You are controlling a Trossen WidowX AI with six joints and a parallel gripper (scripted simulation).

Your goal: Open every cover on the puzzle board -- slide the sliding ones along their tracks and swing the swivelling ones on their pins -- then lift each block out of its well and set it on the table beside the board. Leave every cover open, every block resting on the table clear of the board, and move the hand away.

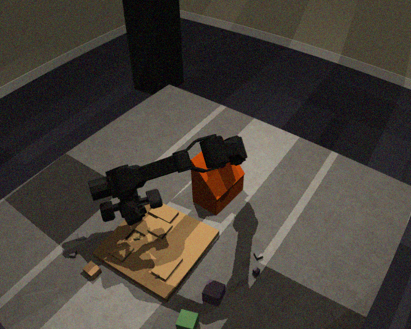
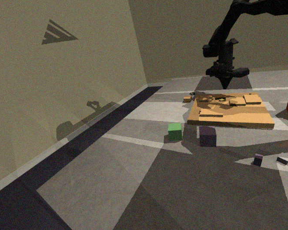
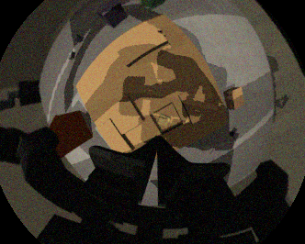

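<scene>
My gripper tip is now 80 mm to the right of the tan puzzle board and 50 mm above it. Round my gripper tip: brown cube 190 mm ahead, 60 mm below, 30 mm to the right; then green cube 320 mm to the left, 170 mm ahead, 50 mm below; then purple cube 330 mm to the left, 60 mm ahead, 50 mm below.
</scene>
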